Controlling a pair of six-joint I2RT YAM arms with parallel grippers.
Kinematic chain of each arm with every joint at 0, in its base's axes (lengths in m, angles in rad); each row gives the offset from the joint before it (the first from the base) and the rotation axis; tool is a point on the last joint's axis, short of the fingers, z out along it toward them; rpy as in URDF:
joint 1: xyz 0 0 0.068 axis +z
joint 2: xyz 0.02 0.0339 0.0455 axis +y
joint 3: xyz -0.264 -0.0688 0 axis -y
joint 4: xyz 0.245 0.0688 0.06 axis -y
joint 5: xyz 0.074 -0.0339 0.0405 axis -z
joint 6: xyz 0.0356 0 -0.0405 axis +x
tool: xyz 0 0 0 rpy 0 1.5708 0
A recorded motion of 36 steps. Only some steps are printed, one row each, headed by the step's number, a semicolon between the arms.
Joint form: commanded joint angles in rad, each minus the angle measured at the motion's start. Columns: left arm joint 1, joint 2, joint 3, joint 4, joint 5, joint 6; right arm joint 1, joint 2, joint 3, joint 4, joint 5, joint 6.
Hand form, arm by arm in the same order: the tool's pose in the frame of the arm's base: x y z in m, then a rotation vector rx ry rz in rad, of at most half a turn. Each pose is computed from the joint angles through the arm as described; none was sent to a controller.
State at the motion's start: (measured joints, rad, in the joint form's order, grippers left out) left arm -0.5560 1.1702 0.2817 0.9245 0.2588 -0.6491; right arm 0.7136 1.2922 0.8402 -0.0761 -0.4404 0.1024
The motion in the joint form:
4: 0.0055 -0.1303 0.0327 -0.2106 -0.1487 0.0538; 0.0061 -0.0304 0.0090 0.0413 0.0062 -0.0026
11: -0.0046 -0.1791 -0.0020 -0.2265 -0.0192 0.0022; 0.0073 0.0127 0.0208 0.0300 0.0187 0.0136
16: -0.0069 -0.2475 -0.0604 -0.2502 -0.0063 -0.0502; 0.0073 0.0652 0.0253 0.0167 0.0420 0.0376
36: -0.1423 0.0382 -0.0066 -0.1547 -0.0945 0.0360; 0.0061 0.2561 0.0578 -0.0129 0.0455 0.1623
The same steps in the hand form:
4: 0.1844 -0.1178 0.2222 0.0535 1.6694 -0.9708; 0.2037 0.1985 0.2757 -0.9122 1.8987 0.9452
11: 0.1723 -0.1181 0.2184 0.1277 1.6973 -1.1143; 0.2094 0.2034 0.2671 -0.8974 1.9559 0.9378
16: 0.1601 -0.1116 0.2088 0.0945 1.7257 -1.1608; 0.2158 0.2080 0.2527 -0.8691 2.0395 0.9180
36: 0.1710 -0.1511 0.1814 0.2090 1.8525 -1.0836; 0.2349 0.2241 0.2049 -0.7555 2.3138 0.9333

